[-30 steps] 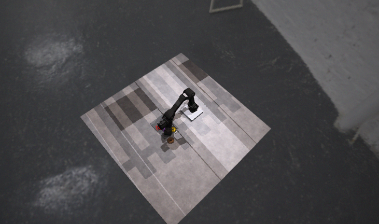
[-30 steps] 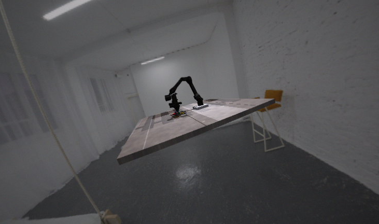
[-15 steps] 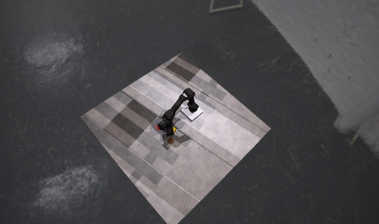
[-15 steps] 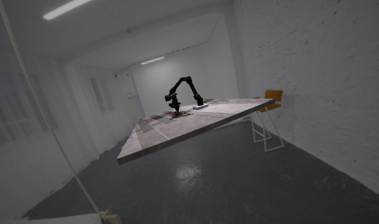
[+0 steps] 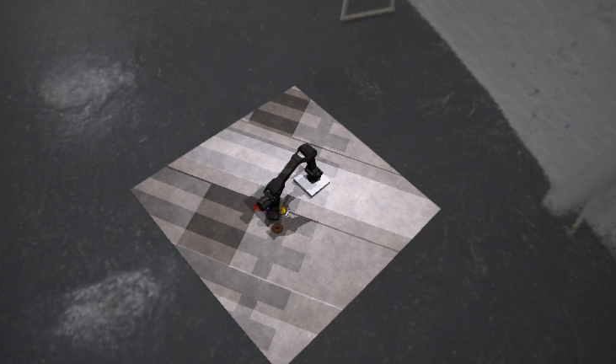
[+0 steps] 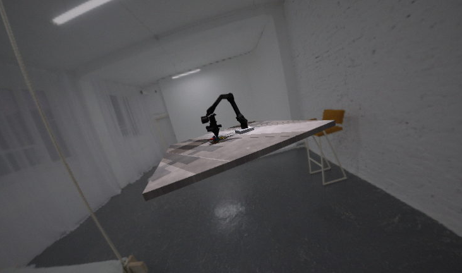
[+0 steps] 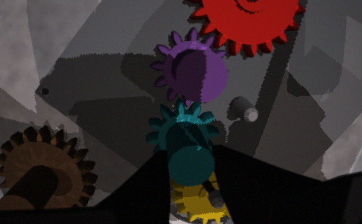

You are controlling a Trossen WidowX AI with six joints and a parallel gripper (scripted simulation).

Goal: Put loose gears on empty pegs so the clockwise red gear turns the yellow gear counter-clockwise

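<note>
My gripper tip is 10 mm above the teal gear. Round my gripper tip: purple gear 30 mm ahead, 30 mm to the right, 10 mm below; yellow gear 40 mm behind, 10 mm to the left, 20 mm below; white arrow 60 mm behind, 30 mm to the left, 30 mm below.
</note>
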